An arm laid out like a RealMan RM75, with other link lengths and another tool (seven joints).
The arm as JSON. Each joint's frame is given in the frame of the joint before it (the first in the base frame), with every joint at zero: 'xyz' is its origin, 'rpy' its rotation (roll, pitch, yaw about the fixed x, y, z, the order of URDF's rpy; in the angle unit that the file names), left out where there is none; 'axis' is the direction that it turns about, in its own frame. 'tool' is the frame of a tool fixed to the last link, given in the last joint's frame.
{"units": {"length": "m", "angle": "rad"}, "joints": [
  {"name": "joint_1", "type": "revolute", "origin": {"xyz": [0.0, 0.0, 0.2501]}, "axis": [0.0, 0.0, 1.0]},
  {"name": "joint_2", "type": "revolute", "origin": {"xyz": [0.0, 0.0, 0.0]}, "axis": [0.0, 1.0, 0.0]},
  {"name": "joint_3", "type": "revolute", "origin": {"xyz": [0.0, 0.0, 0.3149]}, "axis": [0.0, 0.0, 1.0]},
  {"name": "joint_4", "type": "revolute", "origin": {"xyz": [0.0, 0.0, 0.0]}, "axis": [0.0, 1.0, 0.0]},
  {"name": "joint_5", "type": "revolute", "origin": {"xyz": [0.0, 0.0, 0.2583]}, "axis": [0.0, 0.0, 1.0]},
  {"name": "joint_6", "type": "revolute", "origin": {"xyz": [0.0, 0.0, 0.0]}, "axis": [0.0, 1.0, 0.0]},
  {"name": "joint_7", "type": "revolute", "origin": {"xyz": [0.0, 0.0, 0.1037]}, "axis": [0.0, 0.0, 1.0]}
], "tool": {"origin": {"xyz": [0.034, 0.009, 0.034], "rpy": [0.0, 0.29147, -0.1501]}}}
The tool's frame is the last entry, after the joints.
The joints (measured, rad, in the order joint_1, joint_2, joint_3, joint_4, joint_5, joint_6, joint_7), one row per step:
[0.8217 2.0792 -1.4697 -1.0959 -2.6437 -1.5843 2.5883]
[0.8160 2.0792 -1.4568 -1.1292 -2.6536 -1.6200 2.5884]
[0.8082 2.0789 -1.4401 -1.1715 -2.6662 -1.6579 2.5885]
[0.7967 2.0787 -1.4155 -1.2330 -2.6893 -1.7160 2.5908]
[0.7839 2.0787 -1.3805 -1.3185 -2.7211 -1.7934 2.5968]
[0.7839 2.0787 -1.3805 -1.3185 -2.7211 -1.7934 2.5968]
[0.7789 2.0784 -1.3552 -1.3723 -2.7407 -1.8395 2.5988]
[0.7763 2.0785 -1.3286 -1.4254 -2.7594 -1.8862 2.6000]
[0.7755 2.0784 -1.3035 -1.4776 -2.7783 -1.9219 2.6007]
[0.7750 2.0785 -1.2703 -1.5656 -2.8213 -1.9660 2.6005]
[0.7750 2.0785 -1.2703 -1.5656 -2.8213 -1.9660 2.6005]
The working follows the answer.
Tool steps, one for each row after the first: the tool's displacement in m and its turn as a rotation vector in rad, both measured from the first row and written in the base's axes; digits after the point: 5 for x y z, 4 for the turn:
[-0.00303 -0.00223 0.00720 -0.0022 -0.0047 -0.0011]
[-0.00653 -0.00439 0.01635 0.0020 -0.0086 0.0003]
[-0.01058 -0.00836 0.03044 0.0109 -0.0202 -0.0025]
[-0.01677 -0.01420 0.05027 0.0314 -0.0355 -0.0076]
[-0.01677 -0.01420 0.05027 0.0314 -0.0355 -0.0076]
[-0.02117 -0.01756 0.06342 0.0494 -0.0429 -0.0086]
[-0.02595 -0.02132 0.07657 0.0679 -0.0492 -0.0098]
[-0.03111 -0.02409 0.08906 0.0947 -0.0533 -0.0043]
[-0.03939 -0.02817 0.10893 0.1541 -0.0693 0.0153]
[-0.03939 -0.02817 0.10893 0.1541 -0.0693 0.0153]

Tool pose at each row, in the base's axes (x y z in m, rotation vector in rad; rounded; the steps above come from the unrounded poses):
[0.19359 0.42223 -0.04384 -2.6528 0.7096 -1.2266]
[0.19055 0.42000 -0.03664 -2.6507 0.7095 -1.2342]
[0.18706 0.41785 -0.02749 -2.6443 0.7088 -1.2357]
[0.18301 0.41387 -0.01340 -2.6278 0.7147 -1.2447]
[0.17682 0.40803 0.00644 -2.5989 0.7279 -1.2507]
[0.17682 0.40803 0.00644 -2.5989 0.7279 -1.2507]
[0.17241 0.40467 0.01959 -2.5785 0.7356 -1.2475]
[0.16764 0.40091 0.03273 -2.5586 0.7438 -1.2427]
[0.16248 0.39814 0.04522 -2.5343 0.7461 -1.2280]
[0.15420 0.39407 0.06509 -2.4752 0.7397 -1.2017]
[0.15420 0.39407 0.06509 -2.4752 0.7397 -1.2017]

